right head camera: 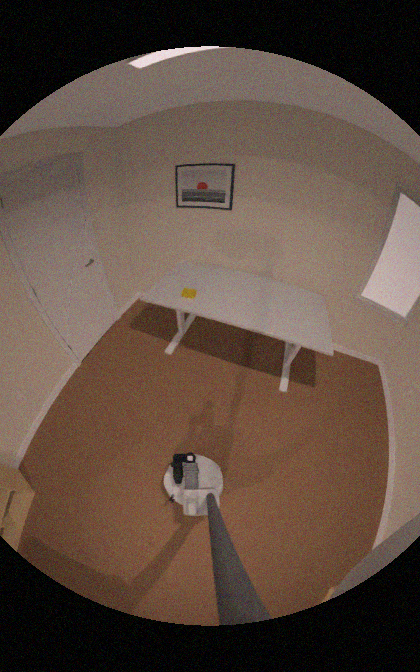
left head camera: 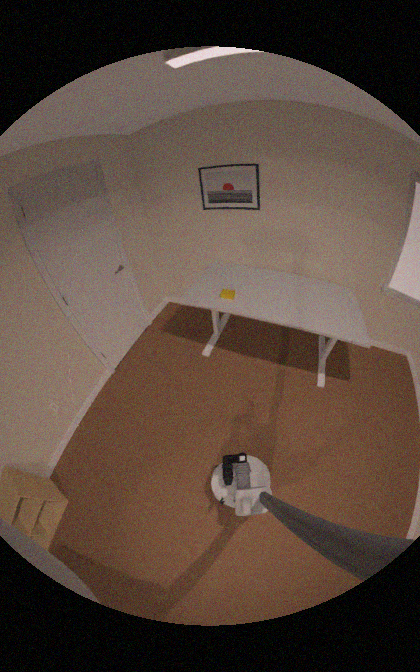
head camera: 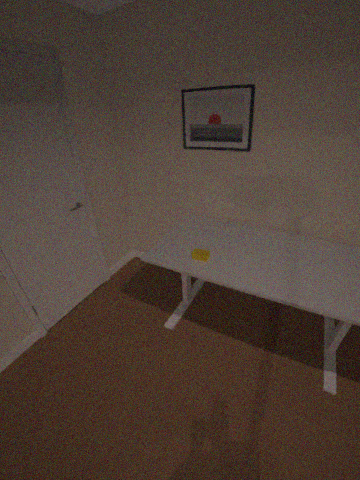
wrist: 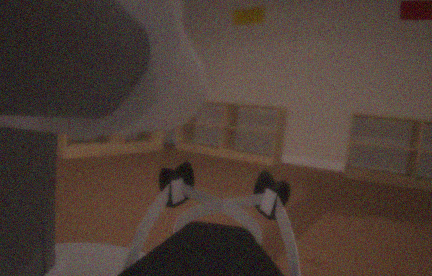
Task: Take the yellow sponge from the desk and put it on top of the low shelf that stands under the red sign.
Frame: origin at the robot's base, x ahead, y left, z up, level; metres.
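Where they show: gripper, fingertip midpoint: (wrist: 224, 181).
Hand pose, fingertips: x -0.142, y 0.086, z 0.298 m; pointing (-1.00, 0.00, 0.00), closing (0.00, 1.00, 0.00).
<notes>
After its pixels a point has its place.
The yellow sponge (head camera: 200, 255) {y -0.007, x 1.242, z 0.732 m} (left head camera: 228, 294) (right head camera: 189, 293) lies near the left end of the white desk (head camera: 280, 270) {y -0.494, x 1.139, z 0.693 m} (left head camera: 290, 302) (right head camera: 250, 302). In the wrist view a red sign (wrist: 416, 10) {y 1.838, x -2.423, z 1.720 m} hangs on the wall at the upper right, partly cut off by the edge. Below it stands a low wooden shelf (wrist: 349, 145) {y 1.184, x -2.281, z 0.274 m}, its right part out of view. My gripper (wrist: 224, 181) {y 0.086, x -0.142, z 0.298 m} is open, its two dark fingertips wide apart with no object between them. It is over the robot's base, far from the desk and the sponge.
A yellow sign (wrist: 249, 15) {y 0.150, x -3.155, z 1.732 m} hangs above another low shelf (wrist: 284, 135). A wooden unit (left head camera: 30, 482) (right head camera: 17, 482) stands at the lower left. The desk's legs reach the floor. A framed picture (head camera: 217, 145) {y -0.146, x 1.886, z 1.316 m} hangs above the desk; a door (head camera: 40, 200) {y 1.177, x 1.475, z 1.054 m} is to its left.
</notes>
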